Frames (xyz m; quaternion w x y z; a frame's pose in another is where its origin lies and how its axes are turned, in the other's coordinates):
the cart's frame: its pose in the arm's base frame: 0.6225 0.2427 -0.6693 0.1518 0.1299 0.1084 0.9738
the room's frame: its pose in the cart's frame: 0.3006 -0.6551 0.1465 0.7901 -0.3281 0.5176 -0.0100
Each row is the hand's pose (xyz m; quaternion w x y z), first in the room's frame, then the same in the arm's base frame.
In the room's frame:
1: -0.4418 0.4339 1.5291 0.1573 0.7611 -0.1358 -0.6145
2: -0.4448 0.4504 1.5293 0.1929 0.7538 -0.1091 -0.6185
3: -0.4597 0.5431 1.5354 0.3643 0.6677 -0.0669 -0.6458
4: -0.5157 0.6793 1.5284 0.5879 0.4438 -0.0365 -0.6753
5: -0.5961 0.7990 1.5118 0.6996 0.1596 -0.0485 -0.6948
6: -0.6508 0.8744 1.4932 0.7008 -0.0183 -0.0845 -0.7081
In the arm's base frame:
1: -0.4745 0.1728 0.3719 0.8767 0.2302 0.3448 0.2442
2: -0.4740 0.1565 0.3681 0.8852 0.1906 0.3342 0.2615
3: -0.4764 0.0646 0.3480 0.8963 0.0705 0.2254 0.3752
4: -0.4477 -0.0795 0.3355 0.8515 -0.0786 -0.0138 0.5183
5: -0.3962 -0.2150 0.3423 0.7510 -0.1487 -0.2887 0.5749
6: -0.3548 -0.3005 0.3451 0.6767 -0.1365 -0.4540 0.5633

